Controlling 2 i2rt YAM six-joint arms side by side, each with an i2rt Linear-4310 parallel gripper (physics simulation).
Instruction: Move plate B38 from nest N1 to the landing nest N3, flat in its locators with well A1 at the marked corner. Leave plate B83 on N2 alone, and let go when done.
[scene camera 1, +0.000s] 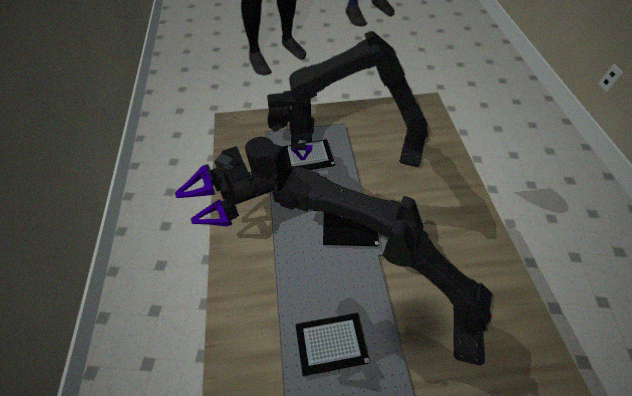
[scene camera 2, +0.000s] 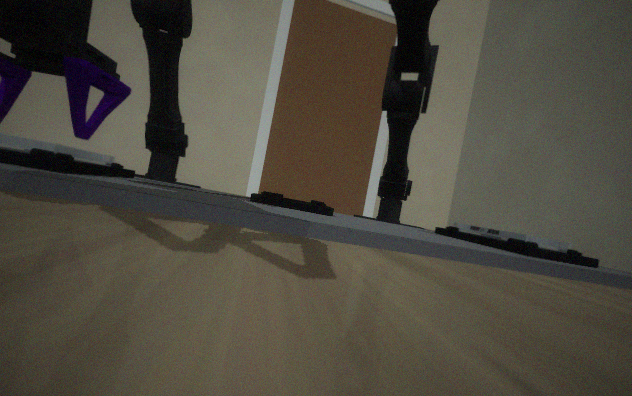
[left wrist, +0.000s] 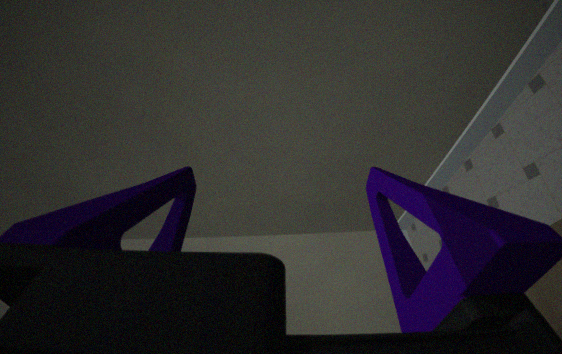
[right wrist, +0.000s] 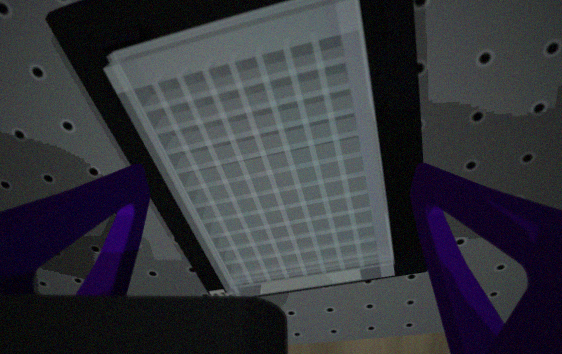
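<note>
One clear well plate (scene camera 1: 321, 152) (scene camera 2: 95, 157) (right wrist: 260, 125) sits in a black nest (scene camera 2: 120, 171) (right wrist: 397, 125) at the back of the grey board. A second plate (scene camera 1: 332, 342) (scene camera 2: 525, 241) sits in the front nest (scene camera 1: 362, 345). The plates' B38 and B83 labels are not readable. A middle nest (scene camera 1: 350, 237) (scene camera 2: 292, 201) shows no plate, partly hidden by the left arm. My right gripper (scene camera 1: 302, 152) (scene camera 2: 41, 129) (right wrist: 280, 178) is open and empty, just above the back plate, fingers toward its long sides. My left gripper (scene camera 1: 184, 206) (left wrist: 281, 176) is open and empty, beyond the table's left edge.
The left arm (scene camera 1: 350, 197) reaches over the board (scene camera 1: 320, 280) between the back and middle nests. The right arm (scene camera 1: 340, 62) arches over the table's back end. People's feet (scene camera 1: 260, 64) show on the floor behind the table.
</note>
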